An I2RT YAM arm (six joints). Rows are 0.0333 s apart.
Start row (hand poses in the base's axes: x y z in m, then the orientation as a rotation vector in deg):
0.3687, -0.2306, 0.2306, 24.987, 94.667, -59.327
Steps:
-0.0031, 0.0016, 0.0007, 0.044, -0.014, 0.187
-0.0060, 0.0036, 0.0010, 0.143, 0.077, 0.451
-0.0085, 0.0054, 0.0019, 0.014, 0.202, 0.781
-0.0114, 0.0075, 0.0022, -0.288, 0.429, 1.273
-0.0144, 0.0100, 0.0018, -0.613, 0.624, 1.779
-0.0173, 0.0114, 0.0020, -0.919, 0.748, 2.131
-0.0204, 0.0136, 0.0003, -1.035, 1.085, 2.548
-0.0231, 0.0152, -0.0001, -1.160, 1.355, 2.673
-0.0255, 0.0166, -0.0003, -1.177, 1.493, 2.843
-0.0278, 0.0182, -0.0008, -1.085, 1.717, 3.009
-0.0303, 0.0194, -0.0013, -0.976, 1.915, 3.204
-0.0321, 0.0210, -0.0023, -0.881, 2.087, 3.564
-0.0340, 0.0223, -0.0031, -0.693, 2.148, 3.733
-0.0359, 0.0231, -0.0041, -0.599, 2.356, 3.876
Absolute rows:
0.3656, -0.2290, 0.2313, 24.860, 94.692, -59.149
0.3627, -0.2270, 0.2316, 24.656, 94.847, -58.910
0.3602, -0.2252, 0.2325, 24.228, 94.903, -58.813
0.3573, -0.2231, 0.2328, 23.500, 94.957, -58.769
0.3543, -0.2206, 0.2324, 22.759, 94.968, -58.720
0.3514, -0.2192, 0.2326, 22.197, 94.917, -58.743
0.3483, -0.2170, 0.2309, 21.605, 95.167, -58.647
0.3456, -0.2154, 0.2305, 21.290, 95.338, -58.750
0.3432, -0.2140, 0.2303, 21.068, 95.457, -58.686
0.3409, -0.2124, 0.2298, 20.881, 95.716, -58.572
0.3384, -0.2112, 0.2293, 20.692, 95.963, -58.413
0.3366, -0.2096, 0.2283, 20.363, 96.186, -58.131
0.3347, -0.2083, 0.2275, 20.312, 96.357, -57.879
0.3328, -0.2075, 0.2265, 20.153, 96.601, -57.773

